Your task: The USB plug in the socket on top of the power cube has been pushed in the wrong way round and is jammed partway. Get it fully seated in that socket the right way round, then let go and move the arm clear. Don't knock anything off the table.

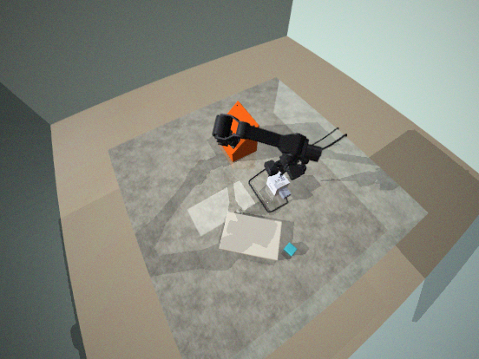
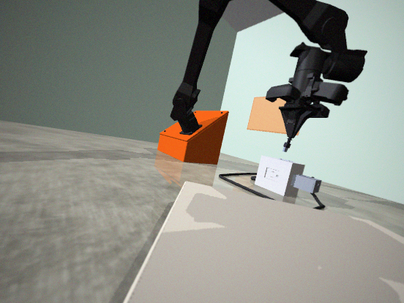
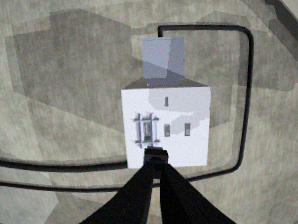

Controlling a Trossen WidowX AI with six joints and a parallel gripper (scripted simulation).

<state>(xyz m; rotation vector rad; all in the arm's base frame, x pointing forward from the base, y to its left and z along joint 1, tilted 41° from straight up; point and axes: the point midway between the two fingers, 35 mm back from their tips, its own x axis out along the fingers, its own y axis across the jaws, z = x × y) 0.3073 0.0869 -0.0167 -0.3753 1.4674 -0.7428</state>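
Now: the USB plug 2 cm below my gripper tip. Also, from my gripper tip: teal cube: 28 cm ahead, 16 cm to the right, 12 cm below; then flat beige box: 27 cm to the right, 13 cm ahead, 12 cm below.
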